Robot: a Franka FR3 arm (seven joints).
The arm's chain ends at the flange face. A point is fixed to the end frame.
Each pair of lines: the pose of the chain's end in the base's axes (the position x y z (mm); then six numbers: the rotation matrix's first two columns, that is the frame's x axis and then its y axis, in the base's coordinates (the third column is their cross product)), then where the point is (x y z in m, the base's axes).
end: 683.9, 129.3, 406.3, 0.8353, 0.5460, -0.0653, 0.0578, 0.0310, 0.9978
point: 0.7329 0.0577 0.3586
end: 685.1, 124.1, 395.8, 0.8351, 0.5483, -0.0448, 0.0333, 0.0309, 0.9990
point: 0.7355 0.0527 0.3493
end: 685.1, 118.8, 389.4, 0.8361, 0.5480, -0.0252, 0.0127, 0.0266, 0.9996
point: 0.7364 0.0476 0.3436
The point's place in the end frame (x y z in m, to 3 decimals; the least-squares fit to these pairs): 0.005 -0.047 0.087
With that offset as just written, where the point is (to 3 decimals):
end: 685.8, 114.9, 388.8, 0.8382, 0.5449, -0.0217, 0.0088, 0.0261, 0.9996
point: 0.737 0.043 0.343
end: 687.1, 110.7, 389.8, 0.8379, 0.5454, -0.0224, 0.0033, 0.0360, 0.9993
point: 0.739 0.039 0.345
